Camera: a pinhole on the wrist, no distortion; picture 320 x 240 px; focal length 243.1 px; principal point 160.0 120.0 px. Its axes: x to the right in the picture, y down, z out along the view. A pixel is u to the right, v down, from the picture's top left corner.
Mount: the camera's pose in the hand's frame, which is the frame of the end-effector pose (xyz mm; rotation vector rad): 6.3 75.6 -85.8 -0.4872 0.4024 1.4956
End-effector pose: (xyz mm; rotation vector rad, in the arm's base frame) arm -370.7 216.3 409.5 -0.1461 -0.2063 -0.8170
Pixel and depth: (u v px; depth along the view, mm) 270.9 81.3 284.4
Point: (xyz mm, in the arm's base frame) -103.5 431.1 486.8
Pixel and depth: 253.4 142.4 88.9
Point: -257.7 316.2 371.8
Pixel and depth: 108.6 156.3 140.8
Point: -298.1 327.5 443.9
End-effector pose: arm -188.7 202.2 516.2 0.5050 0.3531 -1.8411
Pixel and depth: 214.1 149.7 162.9
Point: -4.3 141.7 553.6
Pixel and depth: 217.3 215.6 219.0
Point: 49.9 166.7 618.4
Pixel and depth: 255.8 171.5 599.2
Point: 369.5 -11.2 834.0
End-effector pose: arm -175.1 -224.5 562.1 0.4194 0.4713 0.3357
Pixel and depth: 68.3 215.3 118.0
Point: -219.0 -165.8 654.4
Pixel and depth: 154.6 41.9 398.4
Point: -6.9 -15.6 861.0
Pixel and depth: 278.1 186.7 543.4
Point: -321.8 156.1 1069.7
